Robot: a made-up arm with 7 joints.
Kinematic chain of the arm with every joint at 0, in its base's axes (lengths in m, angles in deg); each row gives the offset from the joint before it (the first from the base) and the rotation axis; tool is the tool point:
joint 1: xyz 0 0 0 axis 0 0.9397 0.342
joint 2: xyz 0 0 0 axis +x
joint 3: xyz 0 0 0 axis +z
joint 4: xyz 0.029 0 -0.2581 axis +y
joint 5: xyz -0.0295 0 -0.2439 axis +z
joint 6: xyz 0 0 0 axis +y
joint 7: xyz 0 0 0 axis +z
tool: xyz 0 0 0
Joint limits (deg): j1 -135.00..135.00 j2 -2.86..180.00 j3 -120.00..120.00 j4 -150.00..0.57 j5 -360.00..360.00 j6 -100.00..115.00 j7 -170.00..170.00
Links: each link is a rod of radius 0.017 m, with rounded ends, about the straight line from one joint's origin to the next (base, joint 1, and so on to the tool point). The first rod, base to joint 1, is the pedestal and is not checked.
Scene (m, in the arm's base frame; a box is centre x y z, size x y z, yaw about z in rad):
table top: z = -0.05
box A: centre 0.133 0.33 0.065 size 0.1 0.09 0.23 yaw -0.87
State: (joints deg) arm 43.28 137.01 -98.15 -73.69 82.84 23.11 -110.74
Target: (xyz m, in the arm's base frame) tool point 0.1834 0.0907 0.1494
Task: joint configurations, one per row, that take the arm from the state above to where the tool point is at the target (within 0.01 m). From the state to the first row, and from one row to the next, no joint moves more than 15 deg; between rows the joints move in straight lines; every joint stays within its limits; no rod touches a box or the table.
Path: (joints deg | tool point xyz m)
1: 39.61 147.09 -102.36 -86.71 88.58 17.76 -101.92 | -0.0632 0.3710 0.1505
2: 35.95 157.17 -106.57 -99.73 94.31 12.42 -93.11 | -0.0624 0.3222 0.1675
3: 32.28 167.25 -110.77 -112.75 100.05 7.07 -84.29 | -0.0654 0.2683 0.1749
4: 28.62 177.32 -114.98 -125.77 105.79 1.72 -75.48 | -0.0697 0.2125 0.1704
5: 15.86 177.99 -101.44 -131.66 112.96 3.76 -78.14 | -0.0373 0.2263 0.1209
6: 3.10 178.66 -87.90 -137.56 120.13 5.79 -80.80 | 0.0086 0.2176 0.0925
7: -9.65 179.33 -74.36 -143.45 127.31 7.82 -83.46 | 0.0514 0.1885 0.0858
8: -22.41 180.00 -60.81 -149.34 134.48 9.85 -86.11 | 0.0783 0.1448 0.0941
9: -19.71 180.00 -52.44 -145.31 121.57 13.17 -92.27 | 0.1042 0.1391 0.1105
10: -17.01 180.00 -44.06 -141.28 108.66 16.48 -98.43 | 0.1311 0.1280 0.1253
11: -14.32 180.00 -35.68 -137.25 95.75 19.80 -104.58 | 0.1578 0.1118 0.1384
12: -11.62 180.00 -27.30 -133.22 82.84 23.11 -110.74 | 0.1834 0.0907 0.1494

